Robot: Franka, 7 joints.
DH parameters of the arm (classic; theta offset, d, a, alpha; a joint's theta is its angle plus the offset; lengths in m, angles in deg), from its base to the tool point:
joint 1: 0 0.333 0 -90
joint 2: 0 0 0 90
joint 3: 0 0.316 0.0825 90
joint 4: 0 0 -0.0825 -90
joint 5: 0 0.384 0 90
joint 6: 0 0 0.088 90
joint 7: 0 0.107 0 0
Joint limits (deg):
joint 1: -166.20..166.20
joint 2: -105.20..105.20
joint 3: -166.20..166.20
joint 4: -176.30..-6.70
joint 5: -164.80..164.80
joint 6: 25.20..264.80
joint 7: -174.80..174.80
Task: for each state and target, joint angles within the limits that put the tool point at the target. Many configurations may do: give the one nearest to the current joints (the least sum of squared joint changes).
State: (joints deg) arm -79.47 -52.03 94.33 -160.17 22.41 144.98 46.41
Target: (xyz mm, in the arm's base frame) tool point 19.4 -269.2 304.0
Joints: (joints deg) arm -126.18 -66.33 70.50 -176.30 19.62 133.86 46.41
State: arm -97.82 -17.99 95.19 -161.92 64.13 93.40 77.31
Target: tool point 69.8 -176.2 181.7
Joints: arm -126.73 -42.10 77.01 -176.30 53.88 106.19 77.31
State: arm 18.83 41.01 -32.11 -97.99 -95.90 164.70 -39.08
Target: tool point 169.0 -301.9 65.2
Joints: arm 3.04 47.82 -52.96 -145.73 -102.20 163.72 -39.08
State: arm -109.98 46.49 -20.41 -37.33 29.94 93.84 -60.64
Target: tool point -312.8 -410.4 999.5
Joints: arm -118.32 21.89 -25.54 -22.18 30.99 120.90 -60.64
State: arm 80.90 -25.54 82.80 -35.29 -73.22 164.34 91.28
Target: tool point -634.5 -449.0 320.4
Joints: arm 72.65 -67.88 109.49 -71.23 -79.98 172.88 91.28
